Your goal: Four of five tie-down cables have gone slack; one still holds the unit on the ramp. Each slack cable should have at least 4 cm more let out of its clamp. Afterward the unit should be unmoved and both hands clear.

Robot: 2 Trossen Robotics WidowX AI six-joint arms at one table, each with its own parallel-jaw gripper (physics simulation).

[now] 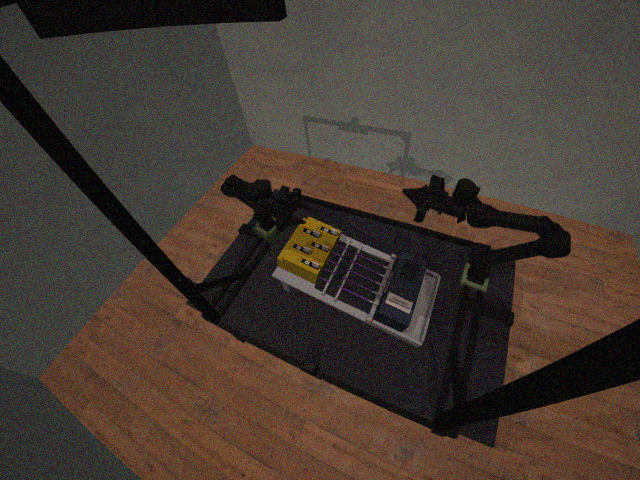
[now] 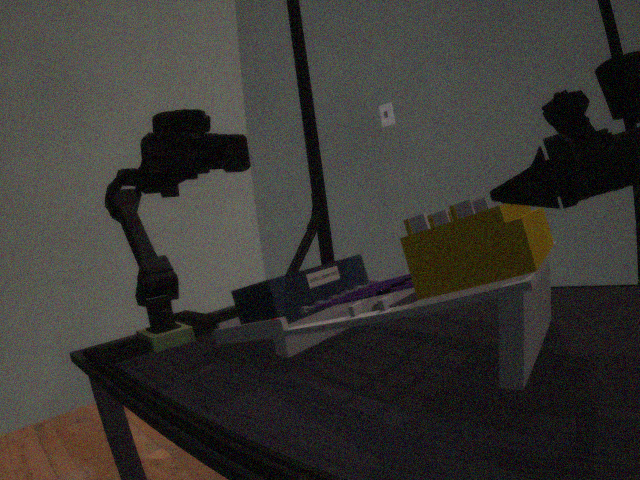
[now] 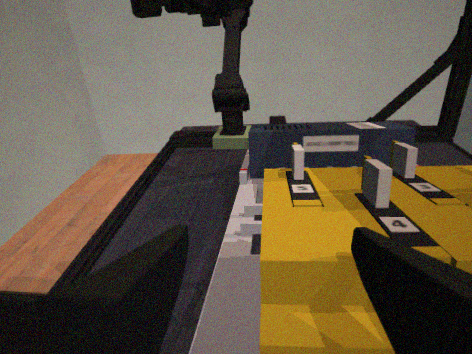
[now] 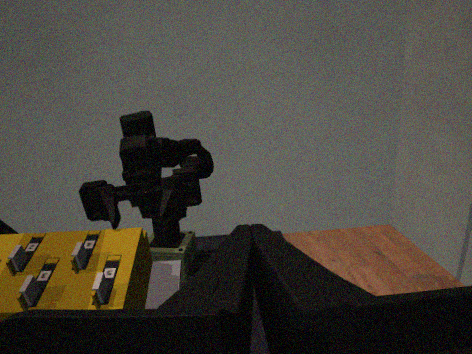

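Observation:
A yellow clamp block (image 1: 295, 263) (image 2: 465, 253) (image 3: 310, 240) (image 4: 132, 250) with several numbered slots and upright pale tabs sits on the high end of the white ramp (image 1: 351, 310) (image 2: 537, 320) (image 3: 230, 300). Tab 5 (image 3: 298, 162) and tab 4 (image 3: 377, 182) show beyond my left fingers. The dark blue unit (image 1: 405, 281) (image 2: 258, 302) (image 3: 280, 150) lies across the low end. Purple cables (image 2: 385, 285) run between block and unit; their slack cannot be judged. My left gripper (image 2: 493, 196) (image 3: 270, 237) (image 4: 137, 223) is open and empty, above the block's high end. My right gripper (image 1: 405, 191) (image 4: 249, 236) is shut, empty, away from the ramp.
The ramp stands on the dark table (image 1: 289, 320) (image 2: 387, 403). White crossbars span the ramp between block and unit. Green arm mounts (image 1: 475, 283) (image 2: 168, 336) stand at the table's ends. Dark frame posts (image 1: 93, 170) (image 2: 310, 129) rise around the table.

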